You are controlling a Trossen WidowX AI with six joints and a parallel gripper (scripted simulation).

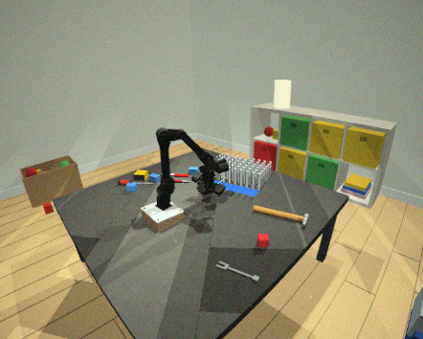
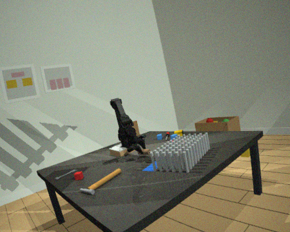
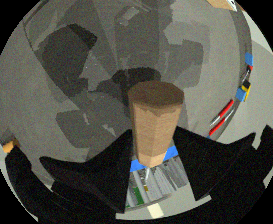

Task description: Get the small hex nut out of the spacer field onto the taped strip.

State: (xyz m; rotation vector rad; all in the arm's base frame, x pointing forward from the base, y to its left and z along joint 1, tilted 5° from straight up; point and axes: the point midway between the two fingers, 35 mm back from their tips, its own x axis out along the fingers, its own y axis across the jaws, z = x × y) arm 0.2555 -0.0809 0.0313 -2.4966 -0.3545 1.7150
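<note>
My gripper tip is 180 mm short of the blue taped strip, 20 mm to the left of it and 40 mm above it. Round my gripper tip: hook tool: 100 mm ahead, 10 mm to the left; red cube: 170 mm behind, 440 mm to the right, 20 mm below; yellow block: 60 mm behind, 550 mm to the left, 20 mm below.
</note>
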